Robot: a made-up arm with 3 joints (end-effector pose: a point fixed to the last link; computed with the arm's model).
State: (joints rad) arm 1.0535 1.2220 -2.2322
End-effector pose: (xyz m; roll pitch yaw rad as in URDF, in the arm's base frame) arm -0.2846 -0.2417 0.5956 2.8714 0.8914 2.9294
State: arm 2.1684 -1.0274 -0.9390
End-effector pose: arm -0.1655 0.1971 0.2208 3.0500 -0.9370 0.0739
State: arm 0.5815 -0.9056 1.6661
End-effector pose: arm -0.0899 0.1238 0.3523 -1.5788 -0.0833 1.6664
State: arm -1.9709 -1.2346 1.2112
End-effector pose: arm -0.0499 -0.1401 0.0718 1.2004 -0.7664 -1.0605
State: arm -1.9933 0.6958 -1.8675
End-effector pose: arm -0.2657 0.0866 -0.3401 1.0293 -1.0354 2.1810
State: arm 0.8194 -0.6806 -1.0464
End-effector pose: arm -0.1792 -0.0658 0.3851 -1.5353 0.0613 -1.0453
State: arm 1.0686 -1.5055 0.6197
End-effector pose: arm -0.0321 0.0351 0.1745 -2.4773 0.5118 0.3662
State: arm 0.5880 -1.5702 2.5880
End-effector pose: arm -0.2030 0.1060 0.0977 -1.0555 0.2957 2.6664
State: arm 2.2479 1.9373 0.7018
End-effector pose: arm -0.0320 0.2099 0.6280 -0.3979 -0.6620 0.2528
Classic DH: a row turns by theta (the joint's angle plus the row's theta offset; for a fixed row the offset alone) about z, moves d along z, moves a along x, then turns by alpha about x. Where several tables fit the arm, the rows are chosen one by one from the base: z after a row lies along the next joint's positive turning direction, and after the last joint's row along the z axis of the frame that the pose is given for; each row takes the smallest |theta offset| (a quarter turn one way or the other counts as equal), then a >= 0, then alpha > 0; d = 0 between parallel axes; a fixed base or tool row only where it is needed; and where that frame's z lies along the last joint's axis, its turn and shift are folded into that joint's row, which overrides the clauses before.
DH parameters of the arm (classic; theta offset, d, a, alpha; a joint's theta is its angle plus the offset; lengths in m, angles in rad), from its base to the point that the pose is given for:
base (fixed): -1.5708 0.12 0 1.5708
joint 1: -0.0345 0 0.2902 3.1416
joint 2: 1.5363 -0.16 -0.27 1.5708
joint 3: 1.5708 0.05 0.1 -1.5708
tool (fixed): 0 -0.08 0 0

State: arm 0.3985 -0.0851 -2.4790
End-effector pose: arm -0.2881 -0.1892 0.4870 -2.5539 0.5760 -2.7936
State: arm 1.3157 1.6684 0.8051
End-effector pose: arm -0.0330 -0.2288 0.6498 0.4882 -0.7430 -0.3450
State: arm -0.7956 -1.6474 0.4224
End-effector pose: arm -0.0360 -0.0497 0.1002 -0.8971 -0.2734 0.3261
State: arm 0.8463 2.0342 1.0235
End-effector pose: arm -0.0396 -0.5094 0.4014 1.3642 -0.3247 -0.9895
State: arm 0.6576 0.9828 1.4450
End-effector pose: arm -0.0681 -0.3978 0.6137 1.2146 -1.2229 -1.1939
